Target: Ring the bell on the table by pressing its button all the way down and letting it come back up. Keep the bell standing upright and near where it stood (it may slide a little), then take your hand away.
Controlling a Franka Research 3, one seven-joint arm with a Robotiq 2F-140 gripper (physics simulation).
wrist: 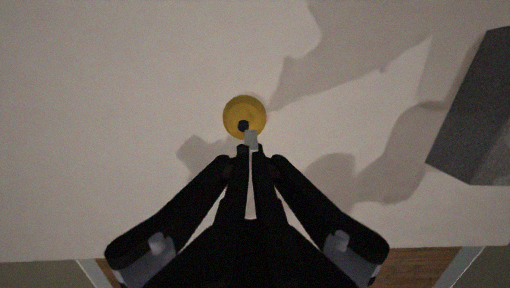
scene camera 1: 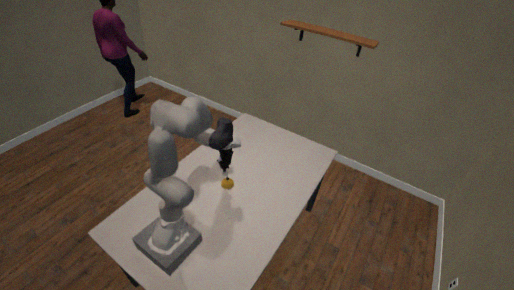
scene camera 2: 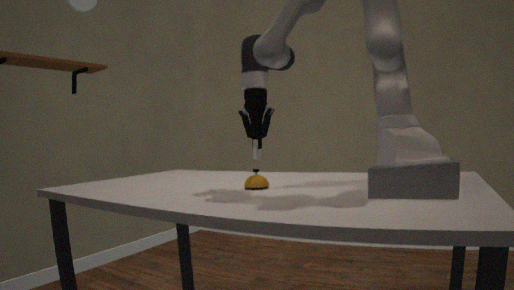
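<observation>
A yellow dome bell [scene camera 1: 227,184] [scene camera 2: 256,182] [wrist: 245,112] stands upright on the white table [scene camera 1: 280,165] [scene camera 2: 130,192] [wrist: 100,75]. Its black button [scene camera 2: 256,170] [wrist: 243,125] sticks up from the top. My gripper [scene camera 1: 225,173] [scene camera 2: 257,156] [wrist: 250,138] is shut with nothing between its fingers. It points down, its tips a short way above the button and apart from it in the second scene view. In the wrist view the light fingertips overlap the bell's lower edge, just below and right of the button.
The arm's grey base block [scene camera 1: 167,250] [scene camera 2: 414,180] [wrist: 470,110] stands on the table, to the right of the bell in the second scene view. A wooden shelf [scene camera 1: 330,34] [scene camera 2: 50,62] is on the wall. A person in a pink top [scene camera 1: 111,35] is on the floor beyond the table.
</observation>
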